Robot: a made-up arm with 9 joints. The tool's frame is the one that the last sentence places.
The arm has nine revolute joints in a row. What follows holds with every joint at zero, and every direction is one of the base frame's.
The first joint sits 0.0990 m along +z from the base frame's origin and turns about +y.
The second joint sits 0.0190 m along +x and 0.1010 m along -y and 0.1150 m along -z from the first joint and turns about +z.
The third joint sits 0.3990 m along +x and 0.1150 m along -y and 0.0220 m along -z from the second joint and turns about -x.
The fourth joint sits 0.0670 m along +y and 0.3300 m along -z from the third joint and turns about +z.
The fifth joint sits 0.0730 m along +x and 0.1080 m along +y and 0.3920 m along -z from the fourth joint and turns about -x.
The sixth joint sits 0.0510 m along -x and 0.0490 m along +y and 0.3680 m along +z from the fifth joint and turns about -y.
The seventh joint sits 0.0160 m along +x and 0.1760 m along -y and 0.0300 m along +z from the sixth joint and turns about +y.
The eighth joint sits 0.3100 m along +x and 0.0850 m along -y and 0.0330 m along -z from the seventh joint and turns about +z.
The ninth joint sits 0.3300 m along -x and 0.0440 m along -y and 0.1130 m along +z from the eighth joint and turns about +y.
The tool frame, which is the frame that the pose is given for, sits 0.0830 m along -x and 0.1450 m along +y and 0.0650 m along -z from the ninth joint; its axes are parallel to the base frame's.
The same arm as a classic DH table. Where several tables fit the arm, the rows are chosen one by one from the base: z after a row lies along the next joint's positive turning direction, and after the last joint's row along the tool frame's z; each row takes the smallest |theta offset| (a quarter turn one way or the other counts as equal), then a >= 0, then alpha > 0; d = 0 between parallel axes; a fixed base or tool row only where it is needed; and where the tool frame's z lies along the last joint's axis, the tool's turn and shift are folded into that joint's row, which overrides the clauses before.
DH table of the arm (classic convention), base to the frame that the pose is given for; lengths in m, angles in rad. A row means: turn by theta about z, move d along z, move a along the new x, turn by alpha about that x. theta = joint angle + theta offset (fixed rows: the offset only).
base (fixed): theta_offset 0, d 0.099, a 0, alpha -1.5708
joint 1: theta_offset 0, d -0.101, a 0.019, alpha 1.5708
joint 2: theta_offset -1.5708, d -0.137, a 0.115, alpha 1.5708
joint 3: theta_offset 0, d -0.399, a -0.067, alpha -1.5708
joint 4: theta_offset 0, d -0.722, a -0.108, alpha 1.5708
joint 5: theta_offset 1.5708, d -0.022, a 0.368, alpha 1.5708
joint 6: theta_offset -0.49, d 0, a 0.034, alpha 3.1416
joint 7: theta_offset 1.0808, d -0.212, a 0.31, alpha 1.5708
joint 8: theta_offset 0, d 0.08, a -0.33, alpha -1.5708
joint 9: theta_offset 0, d 0.101, a -0.083, alpha 1.5708
tool (fixed): theta_offset 0, d -0.065, a 0, alpha 0

